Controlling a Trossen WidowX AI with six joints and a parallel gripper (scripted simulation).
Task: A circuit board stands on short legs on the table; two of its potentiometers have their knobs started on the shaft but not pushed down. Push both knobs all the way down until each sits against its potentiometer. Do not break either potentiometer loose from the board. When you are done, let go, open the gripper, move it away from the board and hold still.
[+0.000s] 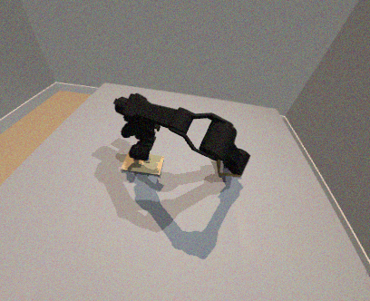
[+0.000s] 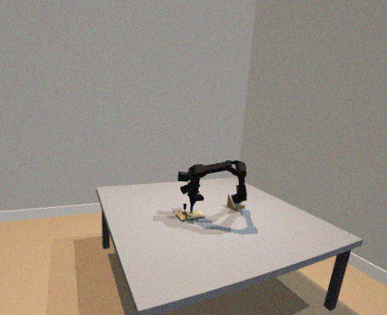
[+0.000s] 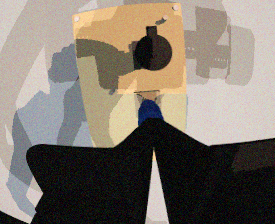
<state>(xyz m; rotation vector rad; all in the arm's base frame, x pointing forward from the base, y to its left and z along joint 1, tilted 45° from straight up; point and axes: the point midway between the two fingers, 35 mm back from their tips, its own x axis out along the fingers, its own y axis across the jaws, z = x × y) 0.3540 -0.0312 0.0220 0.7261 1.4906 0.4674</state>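
My gripper tip is now 50 mm short of the black knob and 10 mm to the left of it. Round my gripper tip: blue knob 20 mm below.
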